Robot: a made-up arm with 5 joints. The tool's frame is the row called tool.
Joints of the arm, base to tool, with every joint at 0 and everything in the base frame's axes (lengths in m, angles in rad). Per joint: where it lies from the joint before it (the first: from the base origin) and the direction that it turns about. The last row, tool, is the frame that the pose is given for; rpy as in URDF.
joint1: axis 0 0 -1 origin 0.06 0 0.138
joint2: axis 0 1 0 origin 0.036 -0.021 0.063
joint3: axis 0 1 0 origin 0.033 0 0.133
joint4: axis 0 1 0 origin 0.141 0 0.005
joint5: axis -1 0 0 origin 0.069 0.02 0
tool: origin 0 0 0 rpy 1.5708 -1.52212 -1.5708
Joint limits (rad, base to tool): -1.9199..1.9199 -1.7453..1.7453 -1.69..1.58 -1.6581..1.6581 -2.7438..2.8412
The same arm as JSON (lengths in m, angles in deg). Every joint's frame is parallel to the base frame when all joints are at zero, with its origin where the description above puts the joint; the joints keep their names.
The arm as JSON. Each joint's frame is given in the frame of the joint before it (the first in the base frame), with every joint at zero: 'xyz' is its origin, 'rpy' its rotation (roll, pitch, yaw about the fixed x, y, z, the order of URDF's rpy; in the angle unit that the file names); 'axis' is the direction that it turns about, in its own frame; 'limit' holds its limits. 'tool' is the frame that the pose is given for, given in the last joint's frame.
{"units": {"length": "m", "angle": "deg"}, "joints": [
  {"name": "joint1", "type": "revolute", "origin": {"xyz": [0.06, 0.0, 0.138], "rpy": [0.0, 0.0, 0.0]}, "axis": [0.0, 0.0, -1.0], "limit": {"lower": -110.0, "upper": 110.0}},
  {"name": "joint2", "type": "revolute", "origin": {"xyz": [0.036, -0.021, 0.063], "rpy": [0.0, 0.0, 0.0]}, "axis": [0.0, 1.0, 0.0], "limit": {"lower": -100.0, "upper": 100.0}},
  {"name": "joint3", "type": "revolute", "origin": {"xyz": [0.033, 0.0, 0.133], "rpy": [0.0, 0.0, 0.0]}, "axis": [0.0, 1.0, 0.0], "limit": {"lower": -96.83, "upper": 90.53}},
  {"name": "joint4", "type": "revolute", "origin": {"xyz": [0.141, 0.0, 0.005], "rpy": [0.0, 0.0, 0.0]}, "axis": [0.0, 1.0, 0.0], "limit": {"lower": -95.0, "upper": 95.0}},
  {"name": "joint5", "type": "revolute", "origin": {"xyz": [0.069, 0.02, 0.0], "rpy": [0.0, 0.0, 0.0]}, "axis": [-1.0, 0.0, 0.0], "limit": {"lower": -157.21, "upper": 162.79}}
], "tool": {"origin": {"xyz": [0.0, 0.0, 0.0], "rpy": [90.0, -87.21, -90.0]}}}

